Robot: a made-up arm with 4 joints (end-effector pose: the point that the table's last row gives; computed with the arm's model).
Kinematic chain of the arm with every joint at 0, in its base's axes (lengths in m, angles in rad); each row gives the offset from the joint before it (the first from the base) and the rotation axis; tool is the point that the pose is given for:
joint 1: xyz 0 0 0.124 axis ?
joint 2: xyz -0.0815 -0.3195 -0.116 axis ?
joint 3: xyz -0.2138 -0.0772 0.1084 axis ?
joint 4: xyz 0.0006 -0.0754 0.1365 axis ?
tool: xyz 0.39 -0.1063 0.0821
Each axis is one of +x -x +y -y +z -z.
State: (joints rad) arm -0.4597 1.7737 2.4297 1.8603
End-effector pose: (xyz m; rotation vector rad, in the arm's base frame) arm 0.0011 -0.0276 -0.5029 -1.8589 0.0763 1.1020
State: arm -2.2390 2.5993 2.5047 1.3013
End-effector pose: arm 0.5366 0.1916 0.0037 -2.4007 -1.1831 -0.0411
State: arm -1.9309 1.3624 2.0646 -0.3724
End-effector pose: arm 0.3786 -0.6937 -0.4586 -1.2862 2.1444 0.2667
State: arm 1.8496 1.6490 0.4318 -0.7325
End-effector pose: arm -0.1019 -0.7787 0.2138 0.9816 0.6698 -0.9693
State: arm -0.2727 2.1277 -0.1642 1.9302
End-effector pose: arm -0.2816 -0.3735 -0.6976 1.2653 1.7118 -0.7247
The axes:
joint 1: +y
joint 2: +x
joint 3: -y
joint 4: -z

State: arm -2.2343 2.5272 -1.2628 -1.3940
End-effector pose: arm 0.0217 -0.4984 0.0975 0.5569 0.0002 -2.2570
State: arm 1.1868 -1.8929 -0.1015 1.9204
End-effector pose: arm 0.0252 0.1648 0.6786 -1.5829 -0.8491 -0.3294
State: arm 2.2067 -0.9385 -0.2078 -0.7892
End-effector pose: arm -0.0618 -0.0887 0.0540 0.2727 2.4858 1.3618
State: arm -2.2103 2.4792 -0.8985 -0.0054
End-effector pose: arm 0.1097 -0.0792 0.3543 0.0406 -0.5386 2.5694
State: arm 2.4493 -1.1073 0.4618 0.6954
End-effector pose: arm 0.4611 -0.1715 -0.1421 -0.6908 1.4972 0.7673
